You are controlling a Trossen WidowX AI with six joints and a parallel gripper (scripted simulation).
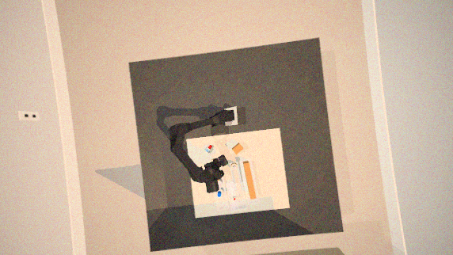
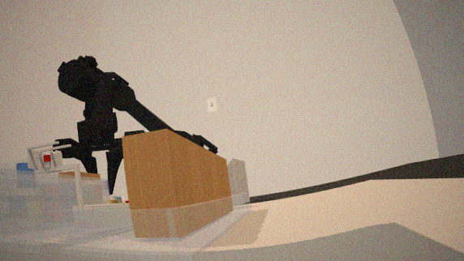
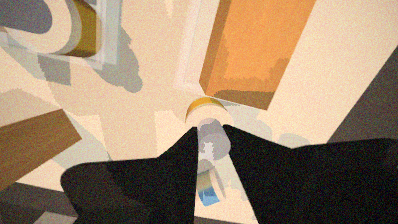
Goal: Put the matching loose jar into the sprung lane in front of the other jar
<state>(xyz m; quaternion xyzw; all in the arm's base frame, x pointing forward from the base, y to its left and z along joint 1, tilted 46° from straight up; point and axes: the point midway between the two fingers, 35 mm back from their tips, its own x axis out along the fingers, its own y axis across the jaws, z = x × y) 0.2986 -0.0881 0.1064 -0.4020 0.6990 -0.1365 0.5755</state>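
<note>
The grey cylinder lies 140 mm ahead of my gripper tip, 10 mm to the left of it and 10 mm below it.
</note>
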